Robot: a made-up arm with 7 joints.
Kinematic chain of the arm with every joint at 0, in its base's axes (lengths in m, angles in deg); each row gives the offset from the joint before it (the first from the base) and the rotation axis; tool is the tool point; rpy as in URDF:
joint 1: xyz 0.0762 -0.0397 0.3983 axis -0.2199 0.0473 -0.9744
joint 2: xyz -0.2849 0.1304 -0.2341 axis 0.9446 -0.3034 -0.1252
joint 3: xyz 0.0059 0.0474 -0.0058 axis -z
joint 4: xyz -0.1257 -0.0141 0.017 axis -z
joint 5: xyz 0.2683 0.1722 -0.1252 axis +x
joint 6: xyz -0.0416 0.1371 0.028 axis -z
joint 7: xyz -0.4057 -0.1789 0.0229 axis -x
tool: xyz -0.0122 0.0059 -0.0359 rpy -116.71 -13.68 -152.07
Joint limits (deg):
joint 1: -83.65..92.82
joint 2: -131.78..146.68
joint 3: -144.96..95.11
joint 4: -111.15..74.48
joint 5: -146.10..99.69
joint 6: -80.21..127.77
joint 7: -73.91..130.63
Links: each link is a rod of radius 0.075 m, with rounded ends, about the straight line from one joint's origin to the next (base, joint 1, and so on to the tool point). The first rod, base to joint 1, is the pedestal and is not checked.
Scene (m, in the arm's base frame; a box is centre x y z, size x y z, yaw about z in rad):
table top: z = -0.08
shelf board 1: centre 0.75 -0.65 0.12 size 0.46 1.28 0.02 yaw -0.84
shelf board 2: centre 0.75 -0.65 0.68 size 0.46 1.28 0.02 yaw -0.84
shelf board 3: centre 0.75 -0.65 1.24 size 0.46 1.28 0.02 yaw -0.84
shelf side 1: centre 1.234 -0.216 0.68 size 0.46 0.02 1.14 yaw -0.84
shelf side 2: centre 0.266 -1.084 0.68 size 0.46 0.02 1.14 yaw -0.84
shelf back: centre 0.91 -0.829 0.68 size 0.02 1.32 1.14 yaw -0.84
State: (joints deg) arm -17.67 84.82 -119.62 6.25 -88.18 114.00 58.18
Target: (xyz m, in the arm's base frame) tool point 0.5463 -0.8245 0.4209
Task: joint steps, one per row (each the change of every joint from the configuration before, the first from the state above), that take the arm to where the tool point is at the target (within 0.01 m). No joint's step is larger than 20 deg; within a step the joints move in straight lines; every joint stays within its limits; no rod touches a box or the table.
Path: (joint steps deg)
1: -1.89 2.75 18.75 -1.39 12.93 -1.87 1.97
2: -1.89 2.75 18.76 -1.39 12.93 -1.87 1.98
3: -1.89 2.74 18.75 -1.39 12.93 -1.87 1.97
4: -1.89 2.75 18.76 -1.39 12.93 -1.87 1.97
5: -1.89 2.75 18.75 -1.38 12.94 -1.86 1.98
6: -1.90 2.75 18.76 -1.39 12.93 -1.87 1.97
7: -1.89 2.75 18.75 -1.39 12.93 -1.87 1.97
8: -1.89 2.74 18.76 -1.39 12.93 -1.87 1.98
9: -1.89 2.75 18.75 -1.39 12.93 -1.87 1.97
10: -1.89 2.75 18.76 -1.39 12.93 -1.87 1.97
11: -15.69 11.46 -6.03 -18.15 -10.36 10.82 0.10
12: -15.69 11.46 -6.02 -18.15 -10.36 10.82 0.09
13: -15.69 11.46 -6.03 -18.15 -10.36 10.82 0.10

